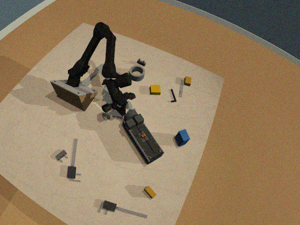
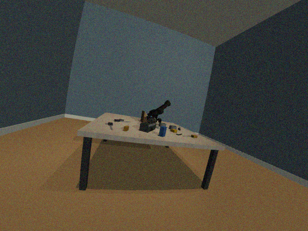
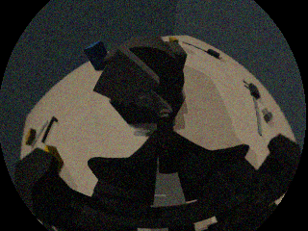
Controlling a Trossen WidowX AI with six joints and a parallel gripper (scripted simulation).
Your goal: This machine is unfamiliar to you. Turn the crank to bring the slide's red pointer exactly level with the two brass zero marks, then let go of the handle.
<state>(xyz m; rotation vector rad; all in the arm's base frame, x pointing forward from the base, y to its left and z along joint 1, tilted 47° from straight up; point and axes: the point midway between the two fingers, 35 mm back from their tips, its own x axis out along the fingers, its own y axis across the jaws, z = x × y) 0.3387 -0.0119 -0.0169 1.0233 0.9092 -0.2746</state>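
Right now the crank handle is 2 cm above my gripper tip, 1 cm to the left of it and 1 cm behind it. Round my gripper tip: yellow block 26 cm to the left, 10 cm ahead, 3 cm below; then red pointer 14 cm ahead, 8 cm to the right, 4 cm above; then blue cube 34 cm ahead.
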